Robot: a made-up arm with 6 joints. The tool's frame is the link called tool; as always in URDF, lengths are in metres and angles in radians.
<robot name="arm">
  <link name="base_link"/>
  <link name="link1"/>
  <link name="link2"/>
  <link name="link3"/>
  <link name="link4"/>
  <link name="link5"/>
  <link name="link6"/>
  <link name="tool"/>
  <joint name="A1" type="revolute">
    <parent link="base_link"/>
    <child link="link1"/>
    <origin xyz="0 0 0.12"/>
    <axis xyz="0 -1 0"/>
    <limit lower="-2.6" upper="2.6" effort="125" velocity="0.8"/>
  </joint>
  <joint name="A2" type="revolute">
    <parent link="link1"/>
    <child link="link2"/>
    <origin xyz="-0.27 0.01 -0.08"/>
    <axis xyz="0 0 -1"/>
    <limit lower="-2.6" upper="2.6" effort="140" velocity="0.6"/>
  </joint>
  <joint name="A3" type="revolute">
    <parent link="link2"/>
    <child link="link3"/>
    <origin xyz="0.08 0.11 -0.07"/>
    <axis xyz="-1 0 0"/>
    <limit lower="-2.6" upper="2.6" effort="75" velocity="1.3"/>
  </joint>
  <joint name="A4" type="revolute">
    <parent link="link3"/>
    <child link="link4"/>
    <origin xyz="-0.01 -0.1 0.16"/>
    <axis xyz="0 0 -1"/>
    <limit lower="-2.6" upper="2.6" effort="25" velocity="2.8"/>
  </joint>
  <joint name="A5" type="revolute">
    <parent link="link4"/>
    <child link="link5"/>
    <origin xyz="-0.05 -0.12 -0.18"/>
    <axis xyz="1 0 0"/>
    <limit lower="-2.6" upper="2.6" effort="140" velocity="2.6"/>
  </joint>
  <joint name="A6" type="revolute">
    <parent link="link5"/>
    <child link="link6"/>
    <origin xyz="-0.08 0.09 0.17"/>
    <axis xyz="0 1 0"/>
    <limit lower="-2.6" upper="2.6" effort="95" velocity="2.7"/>
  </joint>
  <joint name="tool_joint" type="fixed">
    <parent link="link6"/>
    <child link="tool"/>
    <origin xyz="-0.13 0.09 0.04"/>
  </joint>
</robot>
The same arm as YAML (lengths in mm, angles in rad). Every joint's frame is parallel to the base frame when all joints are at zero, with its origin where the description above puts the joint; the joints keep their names.
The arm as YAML. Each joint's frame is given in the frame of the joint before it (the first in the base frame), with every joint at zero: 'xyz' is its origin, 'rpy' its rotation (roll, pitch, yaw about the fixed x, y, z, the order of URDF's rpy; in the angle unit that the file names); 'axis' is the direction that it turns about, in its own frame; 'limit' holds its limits. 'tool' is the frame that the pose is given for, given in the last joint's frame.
units:
  length: mm
  angle: rad
joints:
  - name: A1
    type: revolute
    origin:
      xyz: [0.0, 0.0, 120.0]
      rpy: [0.0, 0.0, 0.0]
    axis: [0.0, -1.0, 0.0]
    limit:
      lower: -2.6
      upper: 2.6
  - name: A2
    type: revolute
    origin:
      xyz: [-270.0, 10.0, -80.0]
      rpy: [0.0, 0.0, 0.0]
    axis: [0.0, 0.0, -1.0]
    limit:
      lower: -2.6
      upper: 2.6
  - name: A3
    type: revolute
    origin:
      xyz: [80.0, 110.0, -70.0]
      rpy: [0.0, 0.0, 0.0]
    axis: [-1.0, 0.0, 0.0]
    limit:
      lower: -2.6
      upper: 2.6
  - name: A4
    type: revolute
    origin:
      xyz: [-10.0, -100.0, 160.0]
      rpy: [0.0, 0.0, 0.0]
    axis: [0.0, 0.0, -1.0]
    limit:
      lower: -2.6
      upper: 2.6
  - name: A5
    type: revolute
    origin:
      xyz: [-50.0, -120.0, -180.0]
      rpy: [0.0, 0.0, 0.0]
    axis: [1.0, 0.0, 0.0]
    limit:
      lower: -2.6
      upper: 2.6
  - name: A6
    type: revolute
    origin:
      xyz: [-80.0, 90.0, 170.0]
      rpy: [0.0, 0.0, 0.0]
    axis: [0.0, 1.0, 0.0]
    limit:
      lower: -2.6
      upper: 2.6
tool:
  origin:
    xyz: [-130.0, 90.0, 40.0]
    rpy: [0.0, 0.0, 0.0]

